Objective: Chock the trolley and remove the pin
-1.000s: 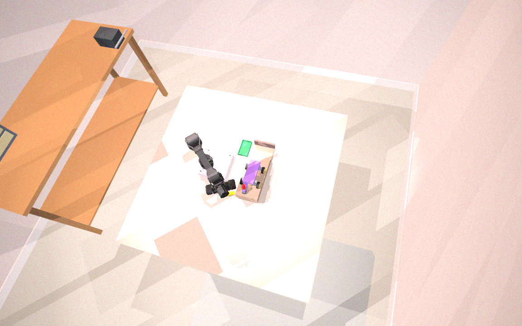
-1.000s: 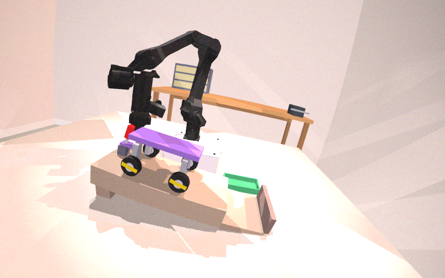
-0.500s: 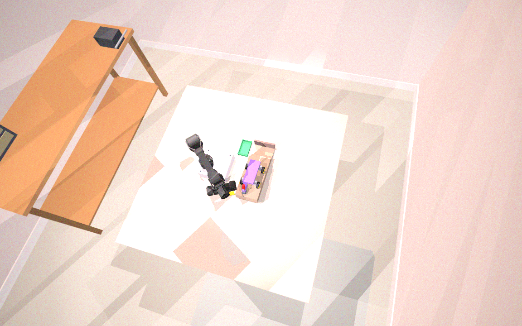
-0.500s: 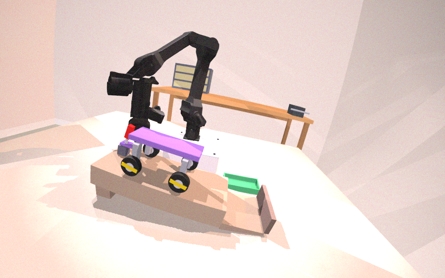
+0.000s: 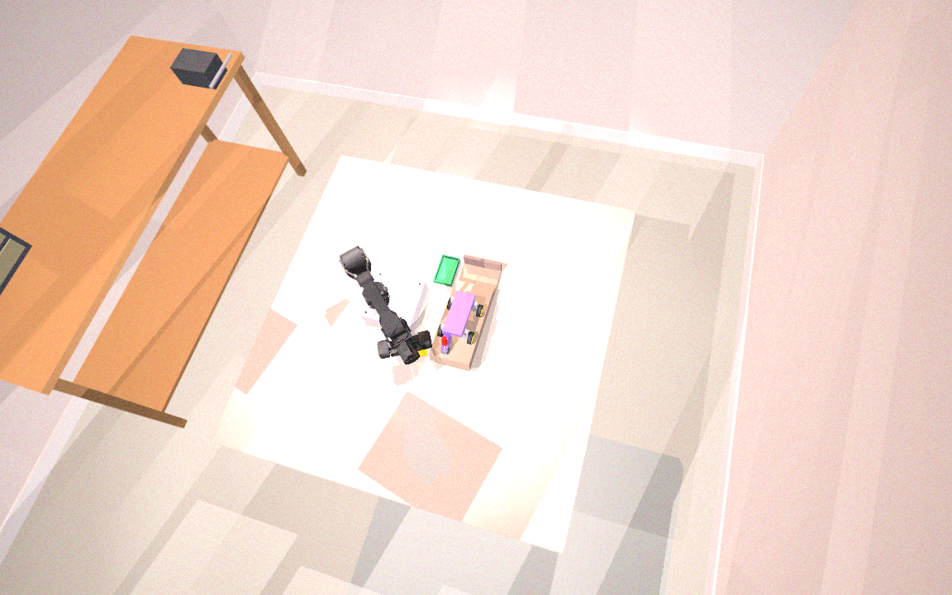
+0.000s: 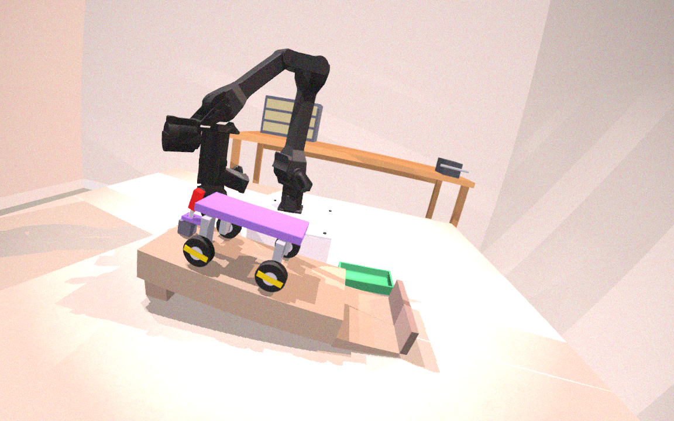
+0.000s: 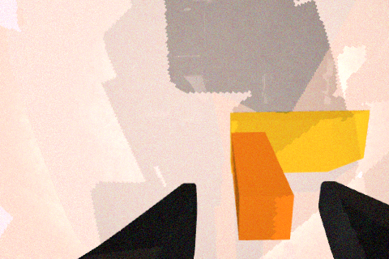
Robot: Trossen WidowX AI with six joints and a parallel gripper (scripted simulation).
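My gripper tip is now 2 cm short of the yellow chock, 1 cm to the right of it and 3 cm above it. Also, from my gripper tip: tan ramp (17 cm ahead, 14 cm to the left); then trolley (17 cm ahead, 13 cm to the left, 6 cm above); then red-headed stop pin (14 cm ahead, 3 cm to the left, 8 cm above).
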